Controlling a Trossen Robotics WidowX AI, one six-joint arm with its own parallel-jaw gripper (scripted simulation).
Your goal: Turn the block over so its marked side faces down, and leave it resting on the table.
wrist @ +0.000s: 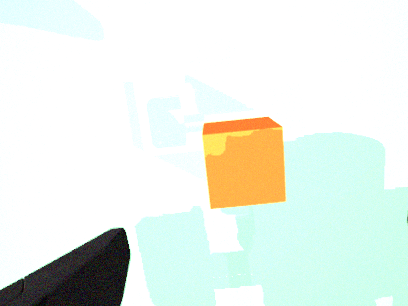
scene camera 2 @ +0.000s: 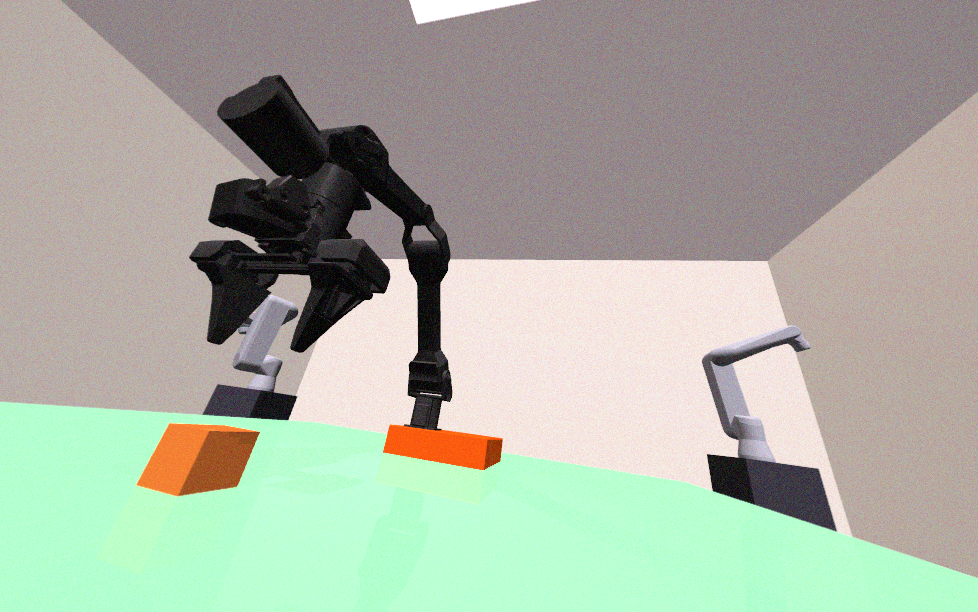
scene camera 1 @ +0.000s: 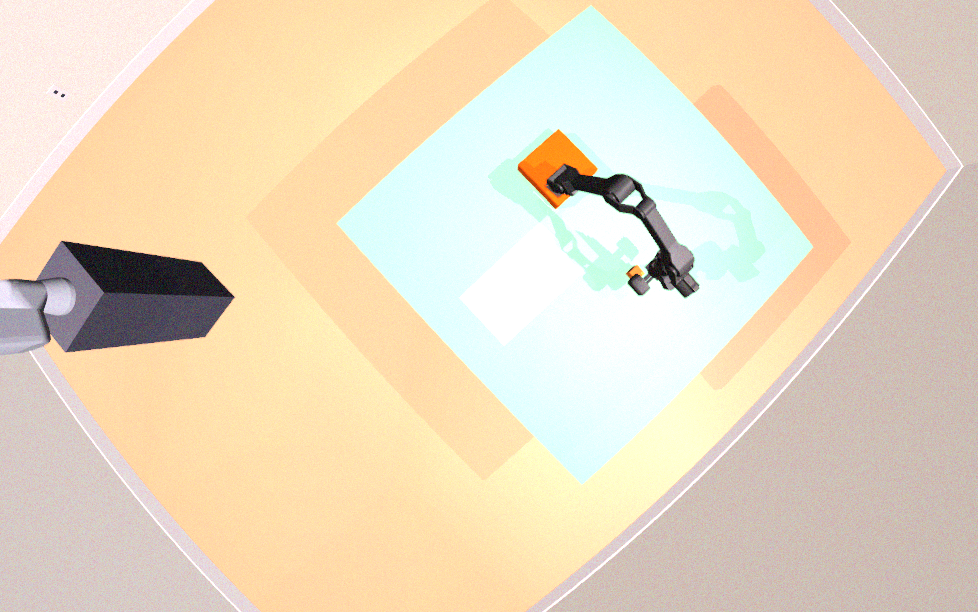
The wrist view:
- my gripper: 270, 227
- orange block: 244, 159
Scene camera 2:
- my gripper: 253, 347
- orange block: 189, 459
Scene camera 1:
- my gripper: 644, 271
